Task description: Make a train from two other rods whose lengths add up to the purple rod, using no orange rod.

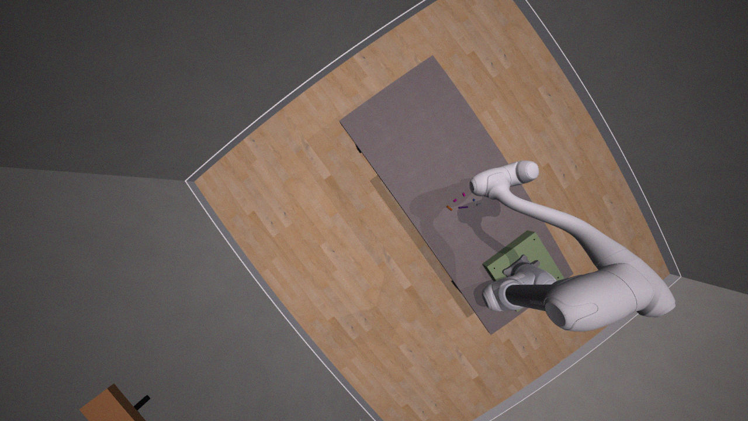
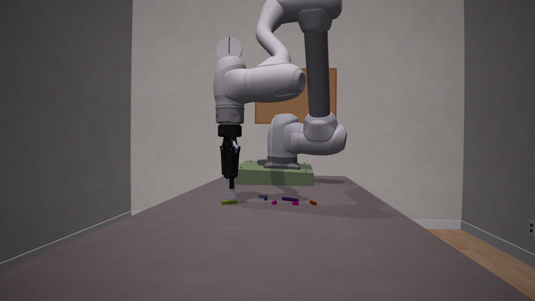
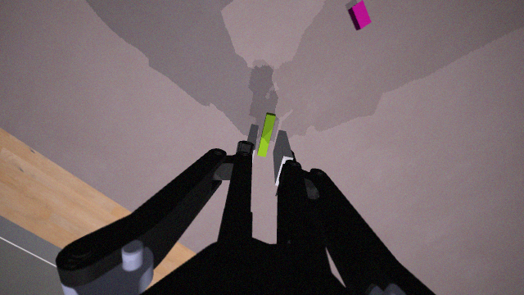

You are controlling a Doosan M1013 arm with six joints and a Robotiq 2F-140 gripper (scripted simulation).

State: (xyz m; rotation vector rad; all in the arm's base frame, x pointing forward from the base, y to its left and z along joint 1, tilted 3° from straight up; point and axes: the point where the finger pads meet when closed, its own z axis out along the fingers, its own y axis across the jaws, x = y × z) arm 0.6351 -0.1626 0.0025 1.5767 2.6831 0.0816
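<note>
Now: hand 5 cm above the lime rod. Also, from my hand: blue rod (8 cm behind, 11 cm to the left, 5 cm below); then purple rod (8 cm behind, 20 cm to the left, 5 cm below); then grey rod (13 cm behind, 10 cm to the left, 5 cm below).
</note>
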